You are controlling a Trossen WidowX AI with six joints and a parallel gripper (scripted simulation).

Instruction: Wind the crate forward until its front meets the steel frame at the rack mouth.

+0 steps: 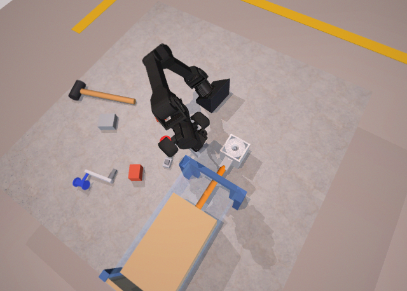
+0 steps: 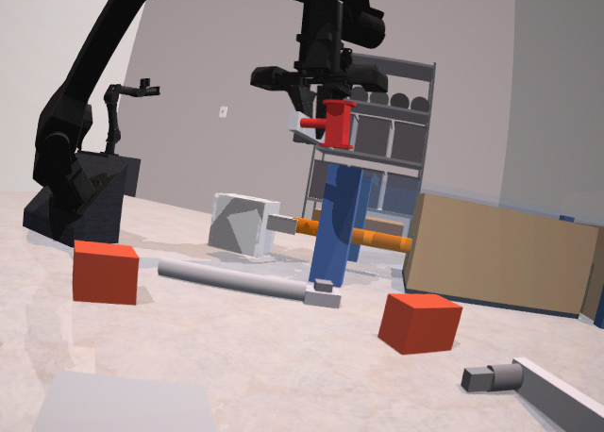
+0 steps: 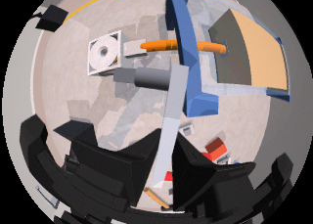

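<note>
My gripper tip is 1 cm short of the crank handle, 1 cm to the left of it and 1 cm below it. Also, from my gripper tip: frame 2 cm ahead, 14 cm to the left, 8 cm below; then red knob 3 cm ahead, 6 cm to the right, 1 cm above; then grey winch 15 cm behind, 11 cm to the left, 16 cm below.
</note>
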